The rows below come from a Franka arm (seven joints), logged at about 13 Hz.
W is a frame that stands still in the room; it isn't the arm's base.
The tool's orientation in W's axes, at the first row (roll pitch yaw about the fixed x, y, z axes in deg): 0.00, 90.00, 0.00
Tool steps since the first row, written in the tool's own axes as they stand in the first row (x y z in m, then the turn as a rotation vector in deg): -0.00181, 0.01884, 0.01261, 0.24, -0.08, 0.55; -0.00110, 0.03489, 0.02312, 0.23, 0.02, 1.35; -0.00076, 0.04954, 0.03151, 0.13, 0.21, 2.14; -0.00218, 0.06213, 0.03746, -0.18, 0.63, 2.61; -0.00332, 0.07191, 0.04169, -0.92, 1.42, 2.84; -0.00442, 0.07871, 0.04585, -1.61, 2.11, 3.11; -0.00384, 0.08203, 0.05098, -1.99, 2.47, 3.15; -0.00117, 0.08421, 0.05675, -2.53, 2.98, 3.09
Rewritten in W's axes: 0.01261, 0.01884, 0.00181, 0.55, -0.08, -0.24; 0.02312, 0.03489, 0.00110, 1.35, 0.02, -0.23; 0.03151, 0.04954, 0.00076, 2.14, 0.21, -0.13; 0.03746, 0.06213, 0.00218, 2.61, 0.63, 0.18; 0.04169, 0.07191, 0.00332, 2.84, 1.42, 0.92; 0.04585, 0.07871, 0.00442, 3.11, 2.11, 1.61; 0.05098, 0.08203, 0.00384, 3.15, 2.47, 1.99; 0.05675, 0.08421, 0.00117, 3.09, 2.98, 2.53
